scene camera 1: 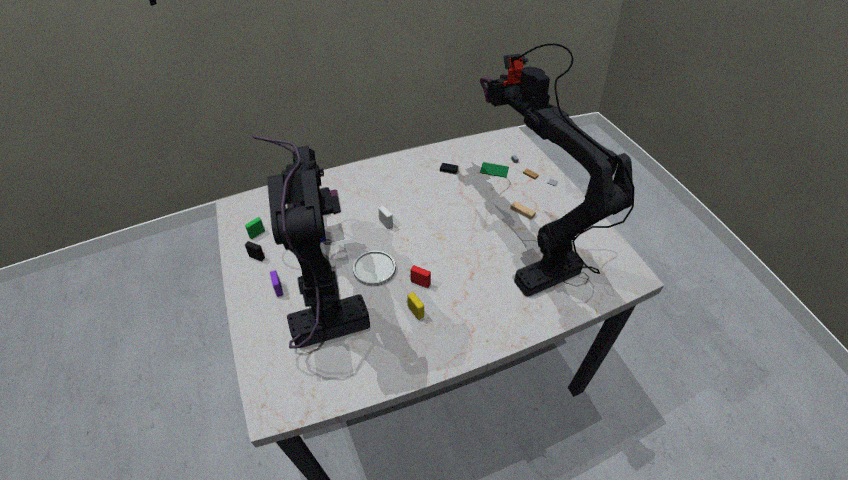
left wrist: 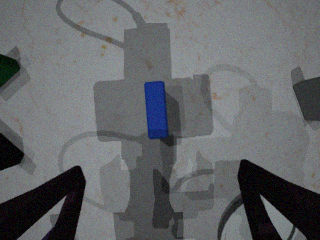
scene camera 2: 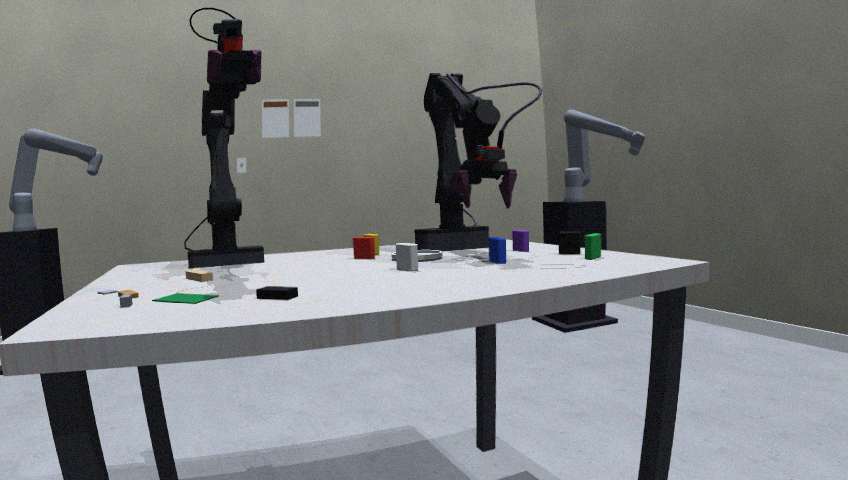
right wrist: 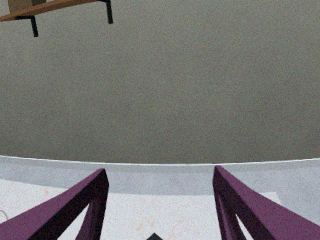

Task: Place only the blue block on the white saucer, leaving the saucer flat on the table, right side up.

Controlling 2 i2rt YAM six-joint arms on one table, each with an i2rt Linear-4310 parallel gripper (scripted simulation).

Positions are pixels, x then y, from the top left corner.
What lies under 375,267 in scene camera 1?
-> A white saucer.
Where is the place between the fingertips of my left gripper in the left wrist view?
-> At 159,172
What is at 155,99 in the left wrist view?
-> A blue block.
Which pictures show my right gripper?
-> Scene camera 1, scene camera 2 and the right wrist view only.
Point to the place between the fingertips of my right gripper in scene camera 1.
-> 490,78
